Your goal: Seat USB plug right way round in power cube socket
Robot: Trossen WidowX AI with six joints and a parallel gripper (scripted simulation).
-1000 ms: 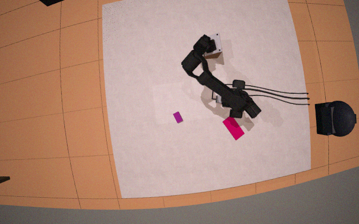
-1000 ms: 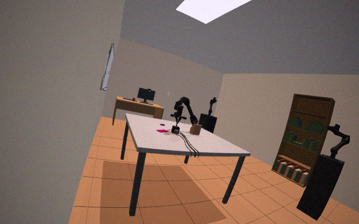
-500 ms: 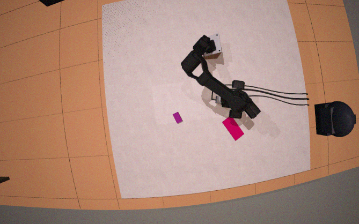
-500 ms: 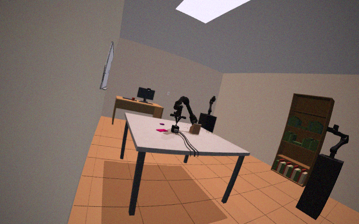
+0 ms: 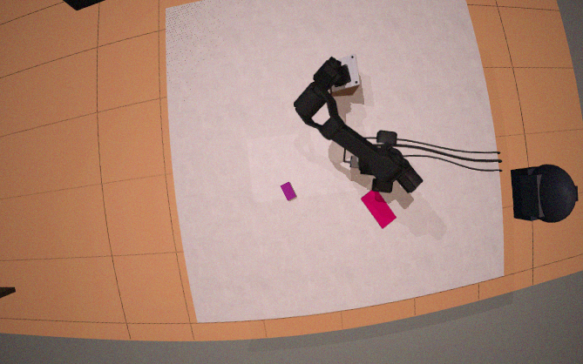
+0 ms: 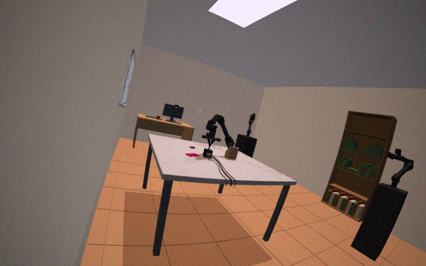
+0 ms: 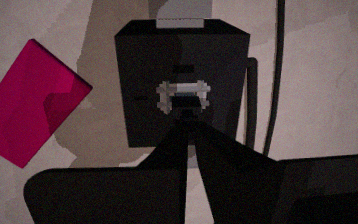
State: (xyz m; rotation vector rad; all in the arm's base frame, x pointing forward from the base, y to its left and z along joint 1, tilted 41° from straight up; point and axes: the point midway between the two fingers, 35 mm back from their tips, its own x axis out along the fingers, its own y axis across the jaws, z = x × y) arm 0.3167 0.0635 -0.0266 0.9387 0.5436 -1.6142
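The dark USB plug lies 2 cm below my gripper tip. The rest, counted from my gripper tip: magenta card 16 cm ahead, 10 cm below; then USB socket 4 cm below; then purple block 32 cm to the right, 10 cm below, 4 cm ahead.
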